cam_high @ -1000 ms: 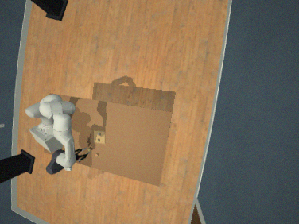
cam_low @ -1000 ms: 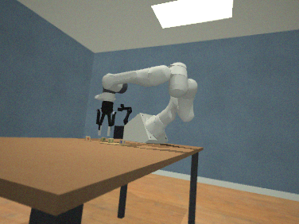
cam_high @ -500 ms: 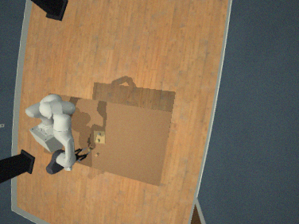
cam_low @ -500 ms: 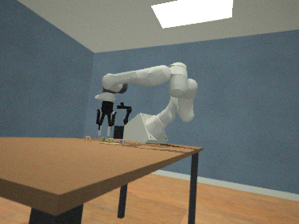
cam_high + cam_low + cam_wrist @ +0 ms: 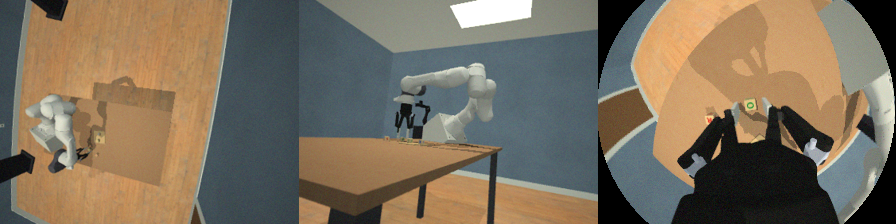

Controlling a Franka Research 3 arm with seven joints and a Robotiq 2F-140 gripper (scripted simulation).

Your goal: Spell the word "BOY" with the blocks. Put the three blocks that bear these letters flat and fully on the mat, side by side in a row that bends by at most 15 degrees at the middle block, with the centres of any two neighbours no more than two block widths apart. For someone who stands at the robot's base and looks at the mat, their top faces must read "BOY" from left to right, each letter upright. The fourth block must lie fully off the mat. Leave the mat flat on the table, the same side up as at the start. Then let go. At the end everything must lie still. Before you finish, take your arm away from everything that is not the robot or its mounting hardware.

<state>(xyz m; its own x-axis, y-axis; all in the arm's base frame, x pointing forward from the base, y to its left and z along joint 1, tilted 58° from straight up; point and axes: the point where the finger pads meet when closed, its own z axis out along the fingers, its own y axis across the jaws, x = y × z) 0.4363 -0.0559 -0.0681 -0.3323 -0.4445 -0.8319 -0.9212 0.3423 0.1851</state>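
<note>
Right now the mat is 180 mm to the left of my hand, 60 mm ahead of it and 50 mm below it.
</note>
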